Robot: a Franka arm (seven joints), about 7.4 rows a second.
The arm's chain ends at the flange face. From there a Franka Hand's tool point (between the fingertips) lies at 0.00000 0.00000 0.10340 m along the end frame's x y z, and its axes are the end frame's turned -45 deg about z.
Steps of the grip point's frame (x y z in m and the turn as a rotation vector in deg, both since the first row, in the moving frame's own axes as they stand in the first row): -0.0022 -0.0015 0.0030 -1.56 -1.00 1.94; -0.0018 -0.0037 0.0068 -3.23 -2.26 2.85; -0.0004 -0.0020 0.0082 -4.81 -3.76 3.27; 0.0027 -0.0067 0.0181 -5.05 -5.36 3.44; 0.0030 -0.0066 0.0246 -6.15 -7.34 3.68; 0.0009 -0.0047 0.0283 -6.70 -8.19 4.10; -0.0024 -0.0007 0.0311 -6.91 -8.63 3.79; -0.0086 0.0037 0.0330 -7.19 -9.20 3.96; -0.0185 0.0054 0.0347 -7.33 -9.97 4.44; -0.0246 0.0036 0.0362 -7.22 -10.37 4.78
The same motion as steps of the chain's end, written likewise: -0.0033 -0.0028 0.0031 -1.81 0.40 1.94; -0.0050 -0.0084 0.0070 -3.88 0.69 2.85; -0.0027 -0.0121 0.0088 -6.06 0.74 3.27; -0.0020 -0.0199 0.0190 -7.36 -0.22 3.44; -0.0005 -0.0239 0.0260 -9.54 -0.84 3.68; -0.0001 -0.0228 0.0301 -10.53 -1.05 4.10; 0.0006 -0.0184 0.0330 -10.99 -1.22 3.79; -0.0002 -0.0120 0.0351 -11.59 -1.42 3.96; -0.0051 -0.0049 0.0371 -12.23 -1.87 4.44; -0.0099 -0.0021 0.0387 -12.44 -2.23 4.78
